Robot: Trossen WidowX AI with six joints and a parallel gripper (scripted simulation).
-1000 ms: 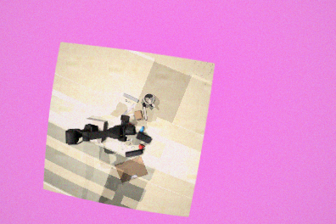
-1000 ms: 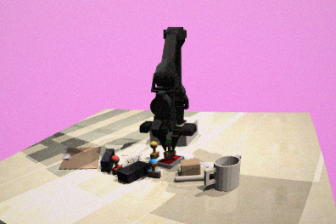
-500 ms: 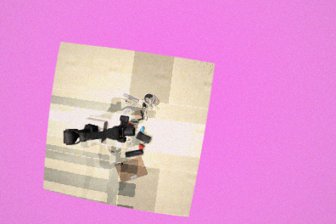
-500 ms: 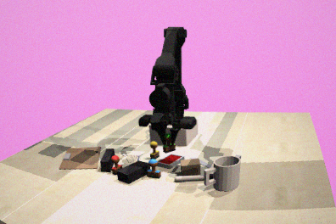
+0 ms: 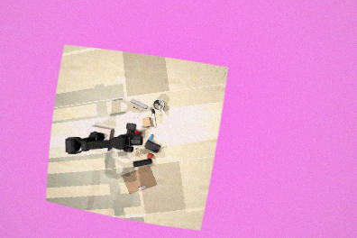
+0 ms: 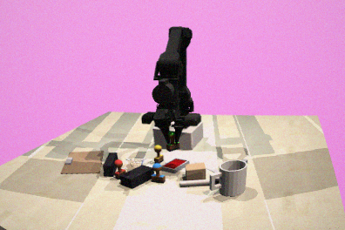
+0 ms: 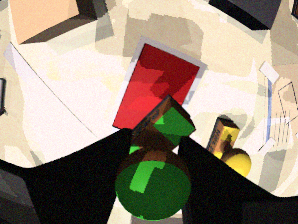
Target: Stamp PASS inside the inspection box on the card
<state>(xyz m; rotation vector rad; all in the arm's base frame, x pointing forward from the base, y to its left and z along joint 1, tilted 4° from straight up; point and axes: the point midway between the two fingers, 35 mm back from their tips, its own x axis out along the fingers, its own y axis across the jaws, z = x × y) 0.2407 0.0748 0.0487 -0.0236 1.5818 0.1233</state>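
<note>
My gripper tip is 150 mm to the left of the white card, 90 mm above it and 20 mm short of it. Also, from my gripper tip: green-knobbed stamp: right at my gripper tip; red ink pad: 90 mm below; yellow-knobbed stamp: 70 mm to the right, 70 mm below, 30 mm behind.
</note>
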